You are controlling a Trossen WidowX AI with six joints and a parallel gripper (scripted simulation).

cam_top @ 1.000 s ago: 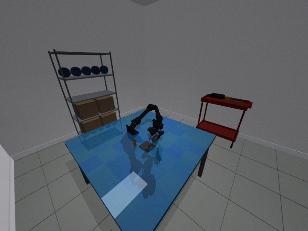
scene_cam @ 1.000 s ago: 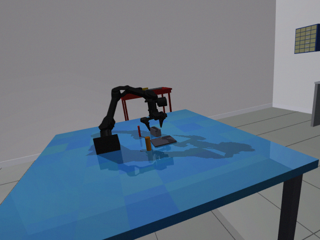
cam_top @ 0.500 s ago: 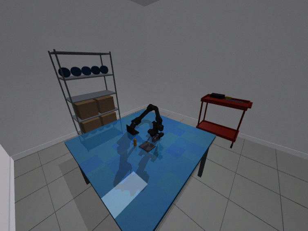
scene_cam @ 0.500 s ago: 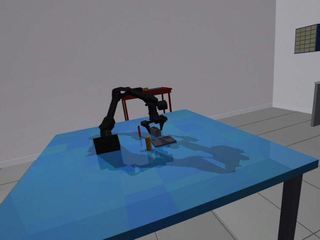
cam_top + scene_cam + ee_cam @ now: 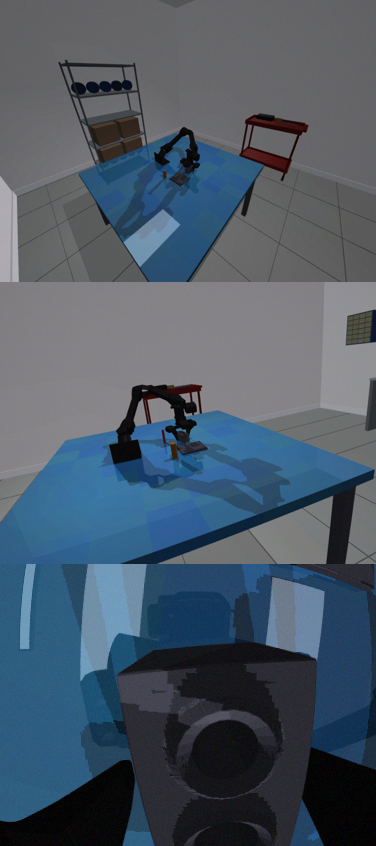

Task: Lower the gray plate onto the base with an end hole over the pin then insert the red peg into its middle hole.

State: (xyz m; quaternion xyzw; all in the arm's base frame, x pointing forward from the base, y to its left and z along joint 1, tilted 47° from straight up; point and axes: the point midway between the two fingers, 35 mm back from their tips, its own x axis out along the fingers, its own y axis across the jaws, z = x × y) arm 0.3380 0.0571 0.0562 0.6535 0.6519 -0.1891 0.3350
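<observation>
The dark base is 13 cm to the right of my gripper tip. The rest, counted from my gripper tip: orange cylinder: 22 cm to the right, 11 cm behind, 3 cm above; gray plate: 3 cm above; red peg: 11 cm behind, 4 cm to the left, 3 cm above.
</observation>
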